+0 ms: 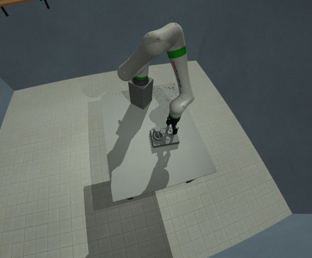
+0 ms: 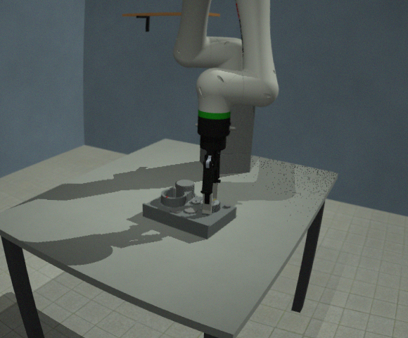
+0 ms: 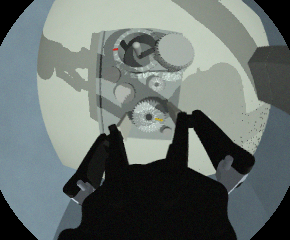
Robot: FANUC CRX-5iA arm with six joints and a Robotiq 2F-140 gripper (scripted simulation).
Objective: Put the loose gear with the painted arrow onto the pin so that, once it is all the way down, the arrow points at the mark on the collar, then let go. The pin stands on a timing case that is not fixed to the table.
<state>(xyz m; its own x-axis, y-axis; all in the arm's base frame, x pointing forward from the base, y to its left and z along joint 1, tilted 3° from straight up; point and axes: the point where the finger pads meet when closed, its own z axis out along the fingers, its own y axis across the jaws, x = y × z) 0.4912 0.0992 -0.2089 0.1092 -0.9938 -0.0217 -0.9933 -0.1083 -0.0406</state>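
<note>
My gripper is now 2 cm above the gear.
</note>
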